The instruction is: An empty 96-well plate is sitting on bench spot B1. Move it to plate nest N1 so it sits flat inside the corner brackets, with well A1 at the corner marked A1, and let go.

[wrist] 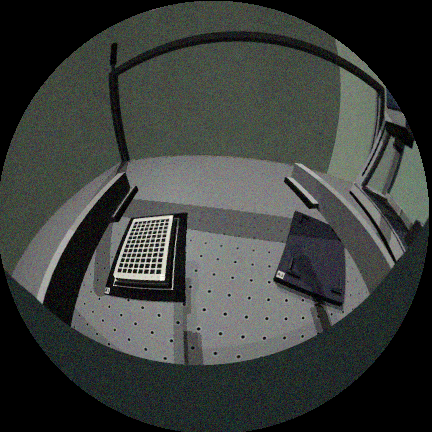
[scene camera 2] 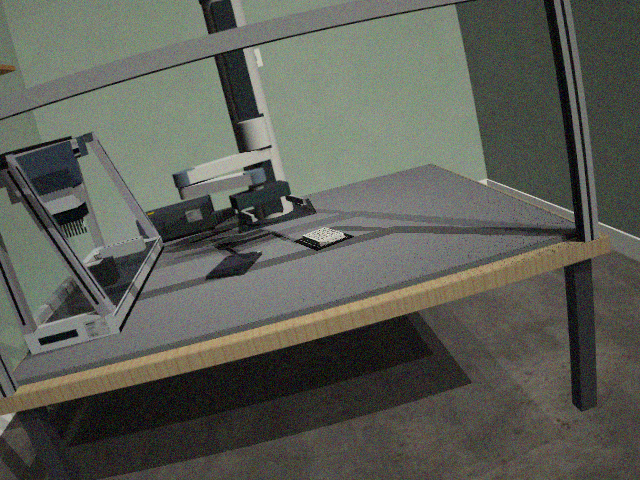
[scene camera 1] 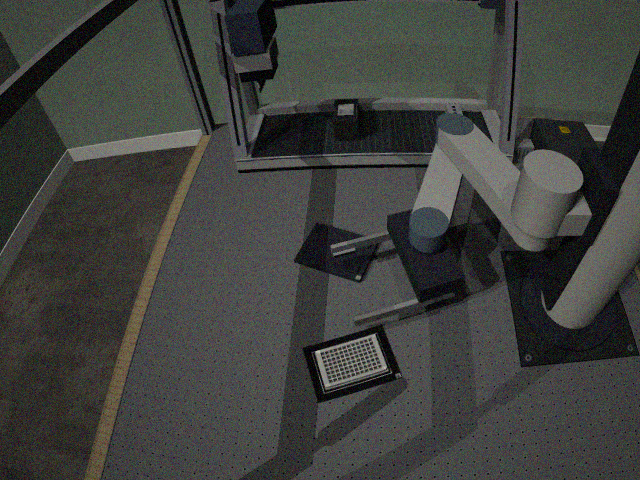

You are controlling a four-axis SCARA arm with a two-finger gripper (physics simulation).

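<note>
A white 96-well plate lies flat on the black pad of spot B1. The dark nest N1 stands apart from it and holds no plate; its A1 label shows in the wrist view at its near left corner. My gripper is open and empty, raised above the bench. In the scene camera 1 view one finger overlaps the nest and the other ends just behind the plate. The fingertips are hard to make out in the scene camera 2 view.
A framed machine with a dark bed stands at the back in the scene camera 1 view. A dark box stands between it and the arm's column. The bench has a wooden edge.
</note>
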